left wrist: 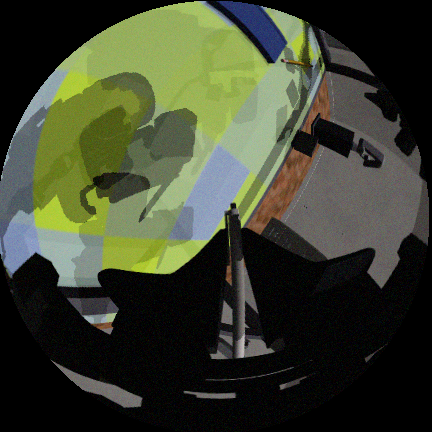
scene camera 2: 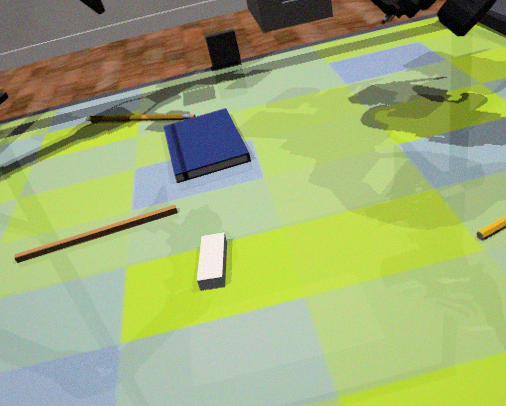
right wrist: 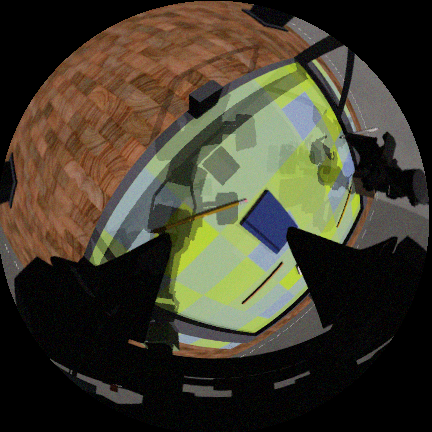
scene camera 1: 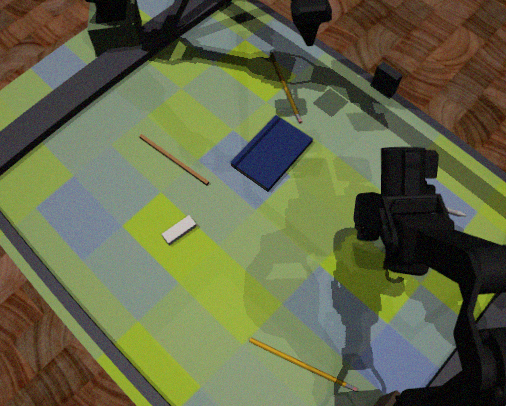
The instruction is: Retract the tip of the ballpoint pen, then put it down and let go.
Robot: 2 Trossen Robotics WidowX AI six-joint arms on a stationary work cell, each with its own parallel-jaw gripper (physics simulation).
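Frame: origin at the left arm's base, x left, y back, z up, level; metres.
Seen in the pictures: left gripper, between the fingertips: (left wrist: 233,233) (right wrist: 346,134); right gripper, between the fingertips: (scene camera 2: 120,4) (right wrist: 230,236) (scene camera 1: 306,31); right arm's base, origin of its link: (right wrist: 158,346) (scene camera 1: 111,11).
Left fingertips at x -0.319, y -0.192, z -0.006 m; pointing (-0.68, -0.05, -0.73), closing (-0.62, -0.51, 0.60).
Observation:
Offsets run from my left fingertips to a thing's top centre.
A light grey ballpoint pen (scene camera 1: 456,213) (left wrist: 238,295) (right wrist: 370,130) is held in my left gripper (left wrist: 233,233). In the left wrist view its dark button and clip end stand just beyond the fingertips and its barrel runs back between the fingers. In scene camera 1 a pointed light end sticks out to the right of the dark gripper body, which hides the rest. Whether the writing tip is out is too small to tell. The pen is above the checkered table. My right gripper (right wrist: 230,236) is open and empty, its fingers wide apart.
A blue notebook @(dy -0.281, dx +0.040, dz -0.087 m) (scene camera 1: 272,152) (scene camera 2: 207,142) (right wrist: 270,220) lies mid-table. A white eraser @(dy -0.300, dx +0.272, dz -0.087 m) (scene camera 1: 179,231) (scene camera 2: 212,257) and a brown stick @(dy -0.414, dx +0.174, dz -0.092 m) (scene camera 1: 174,160) (scene camera 2: 95,234) lie nearby. One yellow pencil @(dy -0.364, dx -0.101, dz -0.092 m) (scene camera 1: 286,87) lies beyond the notebook, another @(dy +0.013, dx +0.310, dz -0.092 m) (scene camera 1: 302,364) toward the bottom. A black block @(dy -0.208, dx -0.237, dz -0.041 m) (scene camera 1: 386,80) stands at the table edge.

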